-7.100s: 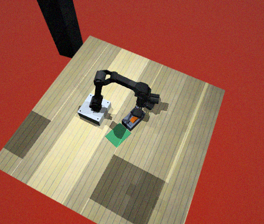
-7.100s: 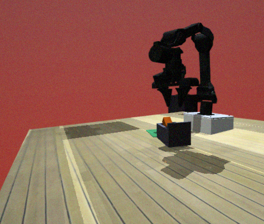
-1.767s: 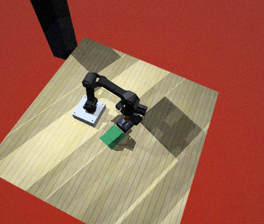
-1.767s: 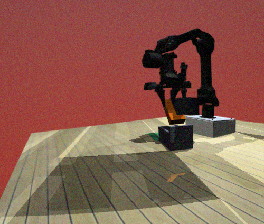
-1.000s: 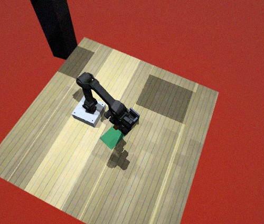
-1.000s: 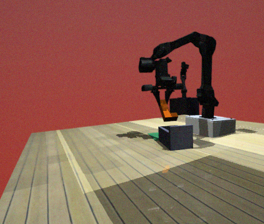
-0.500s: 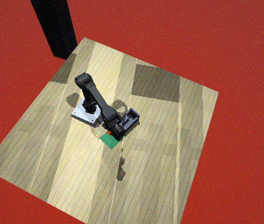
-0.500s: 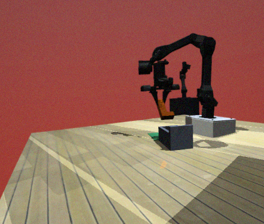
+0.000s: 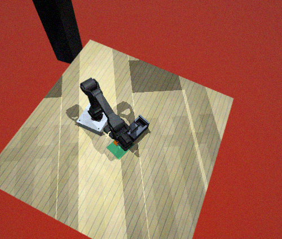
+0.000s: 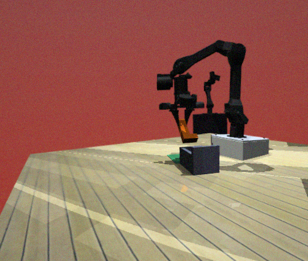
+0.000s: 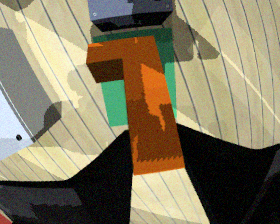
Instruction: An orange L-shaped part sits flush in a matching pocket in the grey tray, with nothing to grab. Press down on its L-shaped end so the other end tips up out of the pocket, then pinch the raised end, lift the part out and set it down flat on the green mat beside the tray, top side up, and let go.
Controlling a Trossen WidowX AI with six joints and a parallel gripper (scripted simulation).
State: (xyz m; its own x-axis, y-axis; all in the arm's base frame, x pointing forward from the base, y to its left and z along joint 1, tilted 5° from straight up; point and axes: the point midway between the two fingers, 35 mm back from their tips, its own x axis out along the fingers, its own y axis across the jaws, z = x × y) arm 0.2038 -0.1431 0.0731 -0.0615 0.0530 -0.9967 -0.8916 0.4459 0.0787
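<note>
The green mat is 15 cm below my gripper tip, 2 cm to the left of it and 1 cm ahead of it. Also, from my gripper tip: orange L-shaped part 4 cm to the left, 3 cm below; tray 16 cm to the left, 15 cm below, 8 cm ahead.
</note>
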